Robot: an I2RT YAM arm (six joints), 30 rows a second.
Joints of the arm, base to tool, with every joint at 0 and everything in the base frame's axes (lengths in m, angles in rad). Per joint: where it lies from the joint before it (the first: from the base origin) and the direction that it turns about. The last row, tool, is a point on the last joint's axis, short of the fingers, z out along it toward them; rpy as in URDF.
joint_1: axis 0 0 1 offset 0.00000 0.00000 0.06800
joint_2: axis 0 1 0 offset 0.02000 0.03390 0.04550
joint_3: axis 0 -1 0 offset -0.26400 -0.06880 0.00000
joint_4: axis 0 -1 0 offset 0.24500 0.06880 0.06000
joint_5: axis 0 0 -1 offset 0.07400 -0.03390 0.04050
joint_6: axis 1 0 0 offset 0.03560 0.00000 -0.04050
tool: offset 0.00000 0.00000 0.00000 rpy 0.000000 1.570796 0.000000
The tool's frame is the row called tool.
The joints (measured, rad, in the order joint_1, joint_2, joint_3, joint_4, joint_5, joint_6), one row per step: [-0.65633, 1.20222, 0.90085, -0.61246, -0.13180, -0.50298]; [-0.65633, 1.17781, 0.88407, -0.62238, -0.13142, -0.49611]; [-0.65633, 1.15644, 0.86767, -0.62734, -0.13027, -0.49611]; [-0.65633, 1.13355, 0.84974, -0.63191, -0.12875, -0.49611]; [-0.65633, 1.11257, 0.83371, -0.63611, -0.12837, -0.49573]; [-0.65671, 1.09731, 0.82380, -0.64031, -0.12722, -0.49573]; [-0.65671, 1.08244, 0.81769, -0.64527, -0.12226, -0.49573]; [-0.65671, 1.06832, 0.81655, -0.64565, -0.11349, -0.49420]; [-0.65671, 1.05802, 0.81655, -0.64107, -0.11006, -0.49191]
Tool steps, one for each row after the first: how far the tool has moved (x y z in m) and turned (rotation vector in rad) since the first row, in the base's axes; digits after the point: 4 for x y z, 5 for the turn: [-0.0048, 0.0037, -0.0006, 0.00500, 0.00018, -0.00563]; [-0.0089, 0.0068, -0.0016, 0.00427, 0.00072, -0.00633]; [-0.0132, 0.0100, -0.0028, 0.00307, 0.00114, -0.00726]; [-0.0171, 0.0130, -0.0039, 0.00259, 0.00063, -0.00779]; [-0.0199, 0.0150, -0.0043, 0.00117, 0.00027, -0.00887]; [-0.0224, 0.0167, -0.0037, -0.00425, -0.00037, -0.01191]; [-0.0243, 0.0178, -0.0014, -0.01651, -0.00664, -0.01854]; [-0.0252, 0.0184, 0.0009, -0.02633, -0.01753, -0.02252]
